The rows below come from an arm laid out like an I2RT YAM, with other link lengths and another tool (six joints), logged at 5 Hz.
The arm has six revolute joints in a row. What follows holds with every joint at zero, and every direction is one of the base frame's.
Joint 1 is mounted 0.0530 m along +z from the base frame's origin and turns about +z.
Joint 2 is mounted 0.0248 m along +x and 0.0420 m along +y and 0.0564 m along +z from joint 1 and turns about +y.
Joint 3 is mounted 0.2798 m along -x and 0.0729 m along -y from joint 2 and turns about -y.
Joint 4 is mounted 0.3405 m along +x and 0.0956 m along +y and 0.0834 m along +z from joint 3 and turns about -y.
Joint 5 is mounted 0.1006 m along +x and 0.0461 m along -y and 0.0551 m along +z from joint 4 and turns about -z.
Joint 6 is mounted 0.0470 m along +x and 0.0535 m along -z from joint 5 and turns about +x.
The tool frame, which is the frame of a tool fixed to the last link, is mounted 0.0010 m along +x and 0.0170 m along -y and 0.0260 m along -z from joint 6; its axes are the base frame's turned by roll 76.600, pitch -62.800 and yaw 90.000 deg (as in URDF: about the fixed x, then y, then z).
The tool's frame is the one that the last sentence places.
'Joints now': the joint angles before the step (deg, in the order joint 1, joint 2, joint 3, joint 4, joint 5, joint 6). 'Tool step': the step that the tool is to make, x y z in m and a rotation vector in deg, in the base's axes. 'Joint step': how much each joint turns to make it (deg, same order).
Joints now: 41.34, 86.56, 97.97, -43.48, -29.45, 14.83
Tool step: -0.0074, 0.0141, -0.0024, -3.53, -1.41, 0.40
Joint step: 2.54, 1.90, 2.26, -2.65, 3.73, -2.03
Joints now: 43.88, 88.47, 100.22, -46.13, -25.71, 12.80
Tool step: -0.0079, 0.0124, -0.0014, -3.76, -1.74, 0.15
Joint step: 2.43, 1.83, 2.36, -2.77, 4.11, -2.01
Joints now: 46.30, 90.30, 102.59, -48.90, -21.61, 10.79
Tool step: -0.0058, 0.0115, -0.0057, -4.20, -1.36, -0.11
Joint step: 2.10, 2.02, 1.93, -2.67, 4.11, -1.77
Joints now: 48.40, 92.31, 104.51, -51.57, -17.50, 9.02
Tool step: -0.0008, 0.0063, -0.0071, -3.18, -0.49, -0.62
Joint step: 0.96, 1.58, 1.07, -1.81, 2.80, -0.88
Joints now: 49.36, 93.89, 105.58, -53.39, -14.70, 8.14
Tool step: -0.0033, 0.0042, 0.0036, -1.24, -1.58, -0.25
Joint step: 0.94, 0.68, 1.39, -0.81, 2.23, -0.72
